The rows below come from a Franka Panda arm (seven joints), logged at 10 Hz.
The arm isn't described. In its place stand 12 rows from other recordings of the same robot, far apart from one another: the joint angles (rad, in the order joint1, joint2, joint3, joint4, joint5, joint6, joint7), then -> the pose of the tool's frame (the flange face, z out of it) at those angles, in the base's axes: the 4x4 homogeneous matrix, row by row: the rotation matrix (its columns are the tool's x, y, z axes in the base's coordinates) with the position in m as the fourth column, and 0 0 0 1 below.
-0.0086 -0.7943 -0.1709 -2.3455 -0.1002 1.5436 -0.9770 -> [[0.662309, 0.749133, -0.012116, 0.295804], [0.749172, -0.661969, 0.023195, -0.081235], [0.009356, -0.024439, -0.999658, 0.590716], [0, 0, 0, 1]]
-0.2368 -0.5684 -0.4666 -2.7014 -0.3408 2.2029 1.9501 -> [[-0.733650, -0.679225, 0.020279, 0.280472], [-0.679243, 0.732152, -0.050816, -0.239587], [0.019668, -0.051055, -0.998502, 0.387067], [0, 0, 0, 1]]
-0.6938 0.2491 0.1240 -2.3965 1.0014 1.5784 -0.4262 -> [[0.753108, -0.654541, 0.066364, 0.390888], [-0.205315, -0.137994, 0.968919, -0.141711], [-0.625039, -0.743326, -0.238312, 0.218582], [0, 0, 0, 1]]
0.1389 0.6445 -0.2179 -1.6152 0.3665 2.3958 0.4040 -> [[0.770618, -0.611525, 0.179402, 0.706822], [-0.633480, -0.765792, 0.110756, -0.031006], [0.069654, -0.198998, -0.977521, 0.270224], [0, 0, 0, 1]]
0.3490 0.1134 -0.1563 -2.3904 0.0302 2.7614 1.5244 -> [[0.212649, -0.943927, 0.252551, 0.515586], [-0.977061, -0.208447, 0.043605, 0.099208], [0.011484, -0.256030, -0.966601, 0.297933], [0, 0, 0, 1]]
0.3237 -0.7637 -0.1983 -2.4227 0.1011 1.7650 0.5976 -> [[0.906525, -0.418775, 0.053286, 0.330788], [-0.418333, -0.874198, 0.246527, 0.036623], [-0.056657, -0.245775, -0.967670, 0.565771], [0, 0, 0, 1]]
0.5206 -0.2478 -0.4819 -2.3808 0.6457 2.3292 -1.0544 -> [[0.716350, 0.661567, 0.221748, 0.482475], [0.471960, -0.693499, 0.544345, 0.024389], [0.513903, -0.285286, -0.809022, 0.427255], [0, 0, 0, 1]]
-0.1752 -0.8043 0.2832 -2.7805 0.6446 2.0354 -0.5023 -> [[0.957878, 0.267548, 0.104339, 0.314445], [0.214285, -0.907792, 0.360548, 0.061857], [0.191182, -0.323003, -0.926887, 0.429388], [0, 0, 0, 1]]
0.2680 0.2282 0.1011 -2.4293 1.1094 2.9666 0.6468 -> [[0.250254, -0.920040, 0.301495, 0.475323], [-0.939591, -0.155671, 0.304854, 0.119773], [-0.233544, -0.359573, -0.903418, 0.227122], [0, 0, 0, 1]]
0.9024 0.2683 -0.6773 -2.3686 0.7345 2.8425 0.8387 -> [[0.321360, -0.896582, 0.304745, 0.518695], [-0.946848, -0.299349, 0.117764, 0.079521], [-0.014360, -0.326392, -0.945125, 0.262955], [0, 0, 0, 1]]
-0.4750 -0.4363 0.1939 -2.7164 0.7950 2.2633 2.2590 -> [[-0.957787, -0.115436, 0.263285, 0.367280], [0.006583, 0.906793, 0.421525, -0.091247], [-0.287404, 0.405465, -0.867754, 0.359914], [0, 0, 0, 1]]
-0.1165 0.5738 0.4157 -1.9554 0.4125 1.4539 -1.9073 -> [[-0.043200, 0.459714, -0.887015, 0.458693], [0.726843, 0.623598, 0.287793, 0.192153], [0.685443, -0.632288, -0.361080, 0.197441], [0, 0, 0, 1]]
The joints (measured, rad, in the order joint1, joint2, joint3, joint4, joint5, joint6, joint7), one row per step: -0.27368, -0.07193, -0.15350, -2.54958, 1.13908, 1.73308, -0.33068; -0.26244, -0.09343, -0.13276, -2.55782, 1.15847, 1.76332, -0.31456; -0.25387, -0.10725, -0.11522, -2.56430, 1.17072, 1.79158, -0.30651; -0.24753, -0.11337, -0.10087, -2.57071, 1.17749, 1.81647, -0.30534; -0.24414, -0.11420, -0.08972, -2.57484, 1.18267, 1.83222, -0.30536; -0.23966, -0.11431, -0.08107, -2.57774, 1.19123, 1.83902, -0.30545; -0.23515, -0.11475, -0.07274, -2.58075, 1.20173, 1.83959, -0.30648; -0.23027, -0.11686, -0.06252, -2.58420, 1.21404, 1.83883, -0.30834; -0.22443, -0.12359, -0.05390, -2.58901, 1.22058, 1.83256, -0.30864; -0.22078, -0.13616, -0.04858, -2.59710, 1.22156, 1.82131, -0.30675; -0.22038, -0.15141, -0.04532, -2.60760, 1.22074, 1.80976, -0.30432; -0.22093, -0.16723, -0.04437, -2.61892, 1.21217, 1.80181, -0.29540
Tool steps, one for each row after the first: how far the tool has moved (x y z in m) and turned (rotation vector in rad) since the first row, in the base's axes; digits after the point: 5 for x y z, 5 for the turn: 0.00338, 0.01001, 0.00548, -0.01489, -0.00523, -0.00656; 0.00568, 0.01770, 0.00821, -0.03189, -0.01032, -0.00959; 0.00669, 0.02363, 0.00774, -0.04842, -0.01293, -0.00920; 0.00728, 0.02796, 0.00622, -0.05800, -0.01247, -0.00787; 0.00792, 0.03275, 0.00536, -0.05839, -0.01221, -0.00537; 0.00828, 0.03823, 0.00490, -0.05282, -0.01262, -0.00069; 0.00861, 0.04482, 0.00508, -0.04573, -0.01505, 0.00587; 0.00786, 0.05187, 0.00658, -0.03792, -0.01770, 0.01889; 0.00526, 0.05754, 0.00918, -0.02924, -0.01937, 0.03291; 0.00154, 0.06128, 0.01187, -0.02118, -0.02041, 0.04307; -0.00288, 0.06327, 0.01390, -0.01943, -0.01437, 0.05150
